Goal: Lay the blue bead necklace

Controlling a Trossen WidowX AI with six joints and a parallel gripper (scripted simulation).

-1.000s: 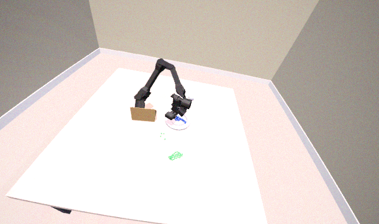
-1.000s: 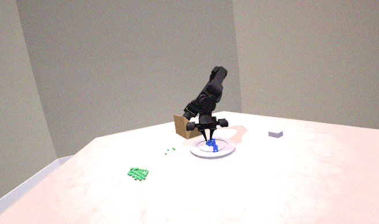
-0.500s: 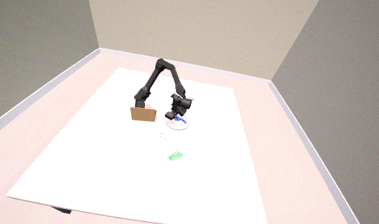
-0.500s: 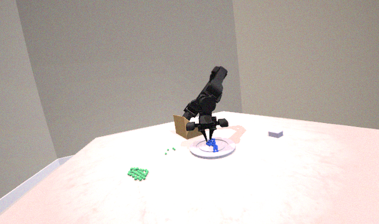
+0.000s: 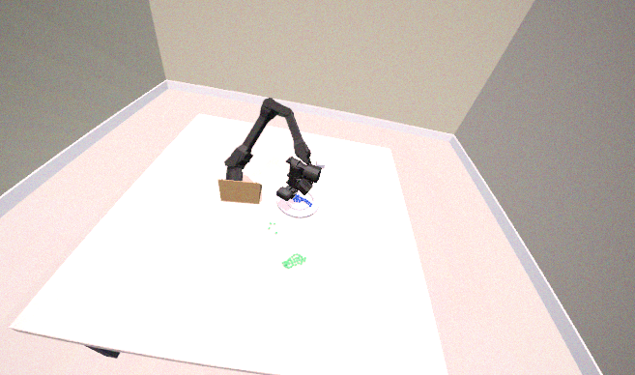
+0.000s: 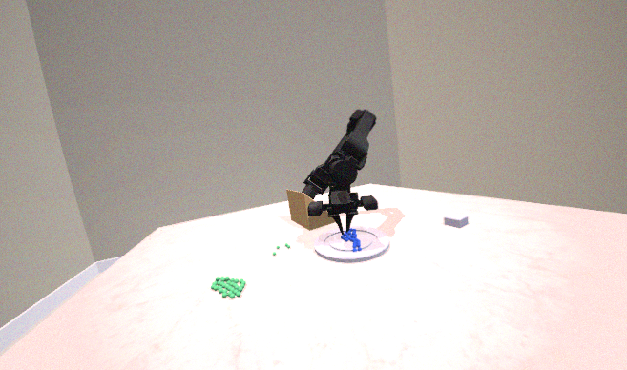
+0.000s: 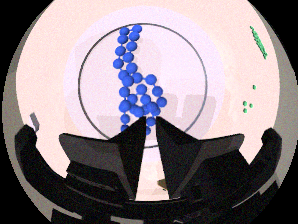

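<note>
The round white bead board lies 3 cm ahead of my gripper tip and 1 cm below it. From my gripper tip the other things lie so: small grey block: 29 cm to the left, 14 cm ahead.
</note>
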